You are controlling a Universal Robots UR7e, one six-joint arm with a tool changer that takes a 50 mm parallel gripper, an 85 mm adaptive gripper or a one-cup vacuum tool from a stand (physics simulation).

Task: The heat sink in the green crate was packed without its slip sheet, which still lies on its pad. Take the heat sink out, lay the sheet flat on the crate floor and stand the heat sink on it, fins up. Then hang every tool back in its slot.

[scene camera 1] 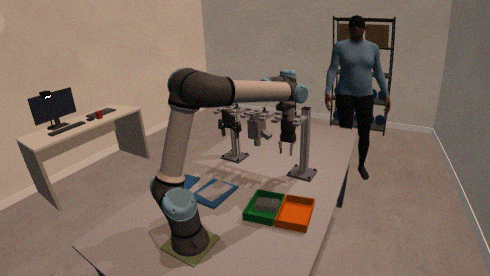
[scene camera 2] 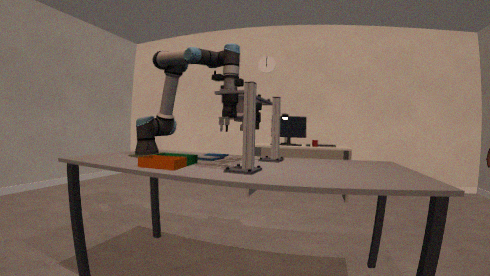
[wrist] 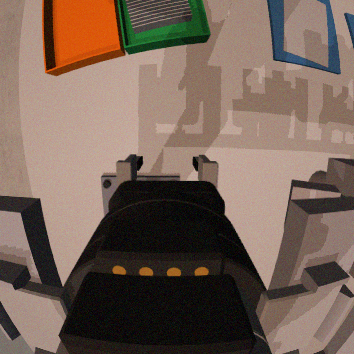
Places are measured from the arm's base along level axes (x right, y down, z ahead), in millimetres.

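Pixels of known places: arm's base at its link origin: [scene camera 1: 190, 241] [scene camera 2: 146, 153].
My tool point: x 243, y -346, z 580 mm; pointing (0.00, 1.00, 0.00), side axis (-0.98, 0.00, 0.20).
Observation:
Ahead of a thing's pixels: the offset from my tool point to its middle. "spot": to the spot under its first point.
The grey finned heat sink @[dz -258, dx -32, dy +342 mm] [scene camera 1: 267, 203] [wrist: 159, 14] sits fins up inside the green crate @[dz -281, dx -36, dy +339 mm] [scene camera 1: 257, 218] [scene camera 2: 192, 159] [wrist: 170, 44]. The pale slip sheet @[dz -219, dx -320, dy +349 mm] [scene camera 1: 216, 190] [wrist: 306, 30] lies within the blue border of its pad [scene camera 1: 206, 202] [wrist: 307, 64]; its edges are hard to tell. My gripper [scene camera 1: 286, 149] [scene camera 2: 224, 128] [wrist: 168, 162], the parallel one, is at its slot in the tool stand, under the arm's wrist. Its two fingers stand apart, empty, high above the table. The adaptive gripper [scene camera 1: 230, 121] and the vacuum tool @[dz +32, dx -166, dy +93 mm] [scene camera 1: 257, 127] hang in the stand beside it.
An orange crate @[dz -283, dx +106, dy +339 mm] [scene camera 1: 296, 212] [scene camera 2: 161, 162] [wrist: 85, 30] adjoins the green crate. Another blue item @[dz -201, dx -518, dy +355 mm] [scene camera 1: 191, 181] lies beside the pad, partly hidden by the arm. The tool stand's near post @[spot: dz +80, dx +77, dy +166 mm] [scene camera 1: 305, 142] [scene camera 2: 249, 125] rises close to my gripper. A person [scene camera 1: 356, 75] stands beyond the table.

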